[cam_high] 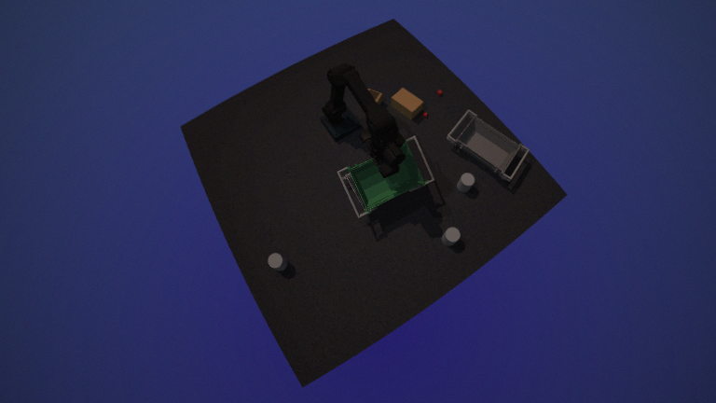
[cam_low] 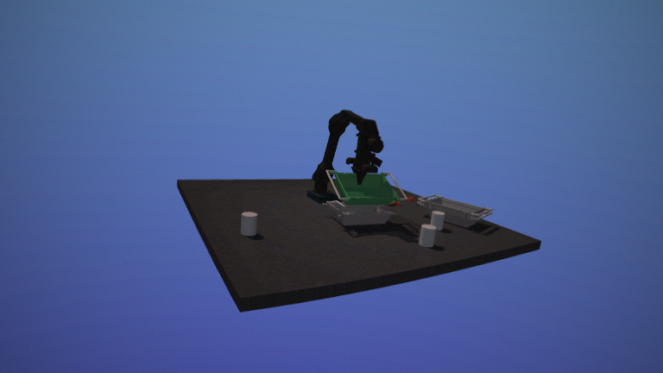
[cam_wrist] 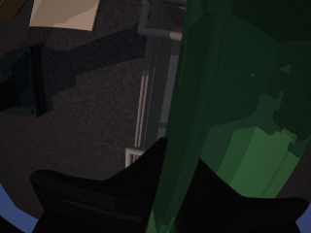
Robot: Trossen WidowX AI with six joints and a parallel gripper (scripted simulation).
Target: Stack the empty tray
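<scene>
Right now the green tray is 70 mm ahead of my gripper tip and 20 mm to the right of it. Round my gripper tip: beige sheet 160 mm behind, 190 mm to the left, 140 mm below.
</scene>
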